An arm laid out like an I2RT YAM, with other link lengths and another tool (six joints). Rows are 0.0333 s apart.
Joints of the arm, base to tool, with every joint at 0 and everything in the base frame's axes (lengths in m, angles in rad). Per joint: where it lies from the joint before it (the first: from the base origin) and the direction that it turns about. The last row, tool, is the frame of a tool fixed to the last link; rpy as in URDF.
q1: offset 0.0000 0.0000 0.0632 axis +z
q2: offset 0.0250 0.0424 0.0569 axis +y
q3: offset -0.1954 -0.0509 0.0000 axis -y
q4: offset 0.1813 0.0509 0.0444 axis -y
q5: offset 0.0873 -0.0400 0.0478 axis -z
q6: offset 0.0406 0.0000 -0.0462 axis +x
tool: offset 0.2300 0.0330 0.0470 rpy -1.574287 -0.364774 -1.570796
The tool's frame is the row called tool.
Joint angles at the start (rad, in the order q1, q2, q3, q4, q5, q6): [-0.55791, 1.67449, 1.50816, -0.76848, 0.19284, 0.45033]
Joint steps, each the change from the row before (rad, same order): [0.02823, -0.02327, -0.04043, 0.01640, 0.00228, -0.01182]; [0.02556, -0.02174, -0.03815, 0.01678, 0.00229, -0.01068]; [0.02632, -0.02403, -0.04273, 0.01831, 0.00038, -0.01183]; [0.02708, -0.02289, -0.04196, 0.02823, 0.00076, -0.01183]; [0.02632, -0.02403, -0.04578, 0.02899, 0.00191, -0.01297]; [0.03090, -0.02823, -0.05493, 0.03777, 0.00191, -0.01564]
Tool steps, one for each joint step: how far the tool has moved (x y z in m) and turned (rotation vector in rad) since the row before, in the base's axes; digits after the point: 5 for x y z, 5 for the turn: [0.00419, 0.01358, -0.00307, -0.00589, 0.00711, 0.03621]; [0.00344, 0.01220, -0.00275, -0.00616, 0.00547, 0.03263]; [0.00296, 0.01331, -0.00354, -0.00506, 0.00578, 0.03543]; [0.00496, 0.01239, -0.00125, -0.00980, -0.00273, 0.03593]; [0.00355, 0.01227, -0.00232, -0.01031, -0.00033, 0.03530]; [0.00420, 0.01434, -0.00242, -0.01313, -0.00296, 0.04187]
